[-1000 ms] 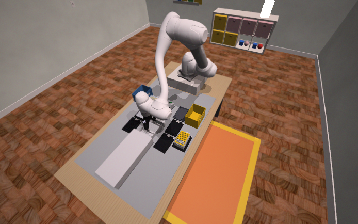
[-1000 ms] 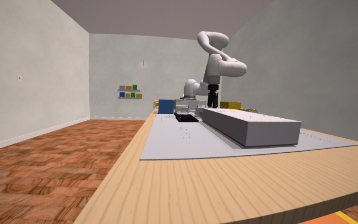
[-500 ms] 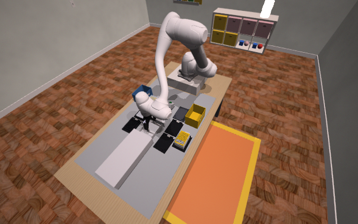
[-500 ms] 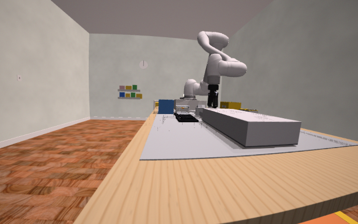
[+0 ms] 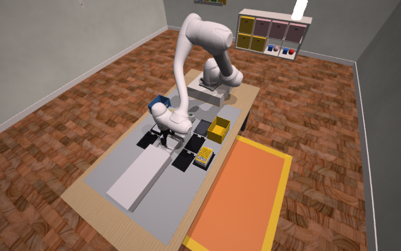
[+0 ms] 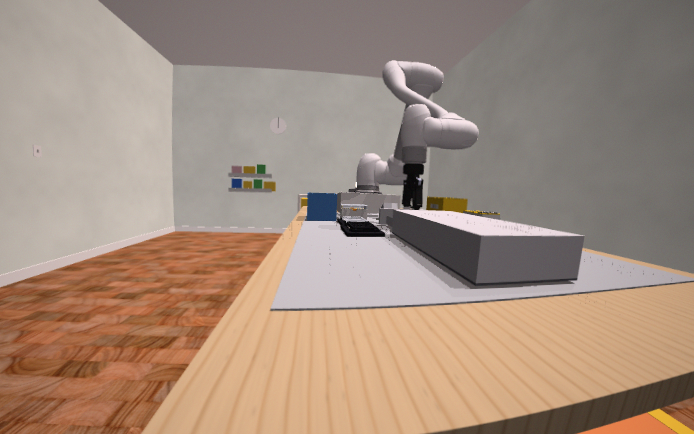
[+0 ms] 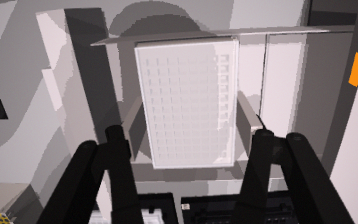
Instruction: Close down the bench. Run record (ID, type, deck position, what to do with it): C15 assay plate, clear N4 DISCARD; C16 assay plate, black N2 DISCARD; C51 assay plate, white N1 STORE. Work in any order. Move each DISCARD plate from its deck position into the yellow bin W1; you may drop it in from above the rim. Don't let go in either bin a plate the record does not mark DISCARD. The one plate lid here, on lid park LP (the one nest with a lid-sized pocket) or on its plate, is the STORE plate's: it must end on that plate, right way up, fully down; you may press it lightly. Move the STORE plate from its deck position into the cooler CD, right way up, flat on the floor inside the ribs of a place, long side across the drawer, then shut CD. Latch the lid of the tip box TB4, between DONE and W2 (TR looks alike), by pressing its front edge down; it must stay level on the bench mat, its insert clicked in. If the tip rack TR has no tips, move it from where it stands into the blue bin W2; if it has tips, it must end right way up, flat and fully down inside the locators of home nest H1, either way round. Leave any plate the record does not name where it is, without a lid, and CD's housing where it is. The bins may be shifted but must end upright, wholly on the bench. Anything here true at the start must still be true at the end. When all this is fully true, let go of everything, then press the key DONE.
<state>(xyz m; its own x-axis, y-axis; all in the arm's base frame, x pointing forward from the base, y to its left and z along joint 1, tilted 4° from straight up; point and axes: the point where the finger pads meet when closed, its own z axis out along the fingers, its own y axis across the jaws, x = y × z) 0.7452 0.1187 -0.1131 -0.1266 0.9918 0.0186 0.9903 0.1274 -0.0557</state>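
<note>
The plate lid lies 20 mm below my hand. The rest, counted from my hand: cooler CD 180 mm ahead, 20 mm to the left, 10 mm below; then cooler drawer 40 mm ahead, 20 mm below; then white plate 20 mm below.
</note>
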